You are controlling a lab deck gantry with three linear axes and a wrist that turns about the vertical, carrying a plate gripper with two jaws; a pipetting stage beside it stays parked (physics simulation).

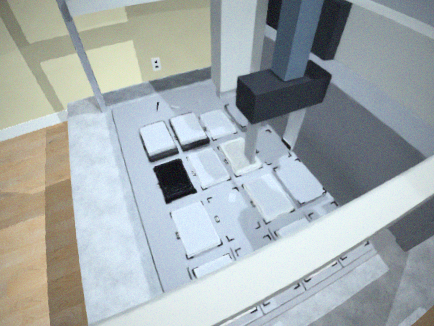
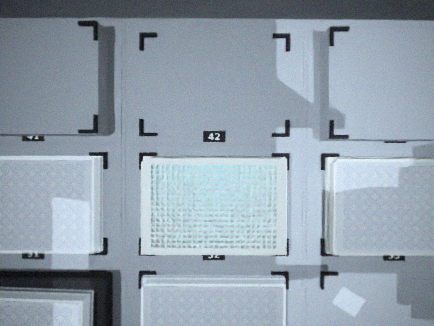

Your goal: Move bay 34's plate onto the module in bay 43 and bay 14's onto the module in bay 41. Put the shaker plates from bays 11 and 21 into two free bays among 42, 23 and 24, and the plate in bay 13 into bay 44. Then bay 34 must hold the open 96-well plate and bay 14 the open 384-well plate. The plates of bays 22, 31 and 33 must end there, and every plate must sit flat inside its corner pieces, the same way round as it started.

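Pixels of known places: gripper, fingertip midpoint: (image 1: 268, 151); robot's base at its link origin: (image 1: 141, 135).
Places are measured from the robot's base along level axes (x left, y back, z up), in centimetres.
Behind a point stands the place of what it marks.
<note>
My gripper (image 1: 270, 153) @(x 25.0, y -36.0, z 16.0 cm) is open and empty, with its jaws apart over bays 32 and 42. A cream plate with fine cyan wells (image 1: 239, 155) @(x 25.4, y -23.3, z 1.3 cm) (image 2: 214, 205) @(x 25.8, y -22.9, z 1.4 cm) sits in bay 32; a black welled plate (image 1: 174, 180) @(x 4.2, y -24.0, z 1.5 cm) is in bay 12. Shaker plates (image 1: 156, 136) @(x 4.1, y -6.8, z 3.6 cm) (image 1: 188, 124) @(x 15.4, y -5.8, z 3.7 cm) stand in bays 11 and 21. Pale plates are in bay 13 (image 1: 196, 230) @(x 4.2, y -40.5, z 1.5 cm), bay 14 (image 1: 212, 266) @(x 4.1, y -50.5, z 2.9 cm), bay 34 (image 1: 291, 229) @(x 24.9, y -50.7, z 2.9 cm), bay 22 (image 1: 207, 165) @(x 14.8, y -22.9, z 1.4 cm) (image 2: 214, 305) @(x 17.3, y -22.9, z 1.4 cm), bay 31 (image 1: 216, 123) @(x 25.1, y -7.0, z 1.4 cm) (image 2: 40, 205) @(x 25.7, y -8.0, z 1.4 cm) and bay 33 (image 1: 268, 196) @(x 25.5, y -39.6, z 1.4 cm) (image 2: 385, 215) @(x 25.0, y -37.4, z 1.4 cm). The modules of bays 41 (image 2: 45, 80) @(x 36.2, y -8.7, z 1.9 cm) and 43 (image 1: 300, 181) @(x 36.2, y -39.6, z 1.9 cm) (image 2: 390, 85) @(x 36.0, y -37.5, z 1.9 cm) bear no plate. Bay 42 (image 2: 214, 85) @(x 36.4, y -22.8, z 0.0 cm) holds no plate.
A pale square patch (image 1: 232, 196) @(x 17.1, y -34.8, z 0.1 cm) (image 2: 349, 301) @(x 16.9, y -35.1, z 0.1 cm) shows in bay 23. A white rail (image 1: 215, 265) crosses the front and hides part of the near bays. A white column (image 1: 231, 50) @(x 19.6, y -25.7, z 36.5 cm) stands behind the gripper. A dark block (image 1: 331, 30) @(x 27.2, y -40.6, z 44.6 cm) is at the back right.
</note>
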